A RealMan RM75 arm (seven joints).
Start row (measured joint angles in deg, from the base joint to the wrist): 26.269, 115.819, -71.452, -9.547, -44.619, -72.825, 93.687
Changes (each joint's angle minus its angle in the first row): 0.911, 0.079, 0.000, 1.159, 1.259, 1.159, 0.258; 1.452, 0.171, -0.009, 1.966, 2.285, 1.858, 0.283; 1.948, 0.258, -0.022, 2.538, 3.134, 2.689, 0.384; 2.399, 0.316, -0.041, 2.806, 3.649, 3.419, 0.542; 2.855, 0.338, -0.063, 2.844, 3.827, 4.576, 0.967; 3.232, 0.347, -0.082, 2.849, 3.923, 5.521, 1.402; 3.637, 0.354, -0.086, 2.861, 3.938, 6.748, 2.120; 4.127, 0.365, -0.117, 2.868, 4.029, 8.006, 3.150; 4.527, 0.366, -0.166, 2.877, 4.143, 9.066, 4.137; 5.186, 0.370, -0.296, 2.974, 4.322, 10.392, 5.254; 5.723, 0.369, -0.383, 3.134, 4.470, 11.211, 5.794; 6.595, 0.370, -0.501, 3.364, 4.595, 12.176, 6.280; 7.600, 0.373, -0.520, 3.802, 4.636, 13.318, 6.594; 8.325, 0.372, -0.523, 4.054, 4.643, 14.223, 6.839; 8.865, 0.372, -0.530, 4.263, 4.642, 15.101, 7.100; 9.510, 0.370, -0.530, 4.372, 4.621, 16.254, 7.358; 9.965, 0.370, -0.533, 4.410, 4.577, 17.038, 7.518; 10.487, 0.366, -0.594, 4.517, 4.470, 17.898, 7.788; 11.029, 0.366, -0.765, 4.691, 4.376, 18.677, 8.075; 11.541, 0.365, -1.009, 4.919, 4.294, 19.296, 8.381
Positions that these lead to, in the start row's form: 27.180, 115.898, -71.452, -8.388, -43.360, -71.666, 93.945; 27.721, 115.990, -71.461, -7.581, -42.334, -70.967, 93.970; 28.217, 116.077, -71.474, -7.009, -41.485, -70.136, 94.071; 28.668, 116.135, -71.493, -6.741, -40.970, -69.406, 94.229; 29.124, 116.157, -71.515, -6.703, -40.792, -68.249, 94.654; 29.501, 116.166, -71.534, -6.698, -40.696, -67.304, 95.089; 29.906, 116.173, -71.538, -6.686, -40.681, -66.077, 95.807; 30.396, 116.184, -71.569, -6.679, -40.590, -64.819, 96.837; 30.796, 116.185, -71.618, -6.670, -40.476, -63.759, 97.824; 31.455, 116.189, -71.748, -6.573, -40.297, -62.433, 98.941; 31.992, 116.188, -71.835, -6.413, -40.149, -61.614, 99.481; 32.864, 116.189, -71.953, -6.183, -40.024, -60.649, 99.967; 33.869, 116.192, -71.972, -5.745, -39.983, -59.507, 100.281; 34.594, 116.191, -71.975, -5.493, -39.976, -58.602, 100.526; 35.134, 116.191, -71.982, -5.284, -39.977, -57.724, 100.787; 35.779, 116.189, -71.982, -5.175, -39.998, -56.571, 101.045; 36.234, 116.189, -71.985, -5.137, -40.042, -55.787, 101.205; 36.756, 116.185, -72.046, -5.030, -40.149, -54.927, 101.475; 37.298, 116.185, -72.217, -4.856, -40.243, -54.148, 101.762; 37.810, 116.184, -72.461, -4.628, -40.325, -53.529, 102.068
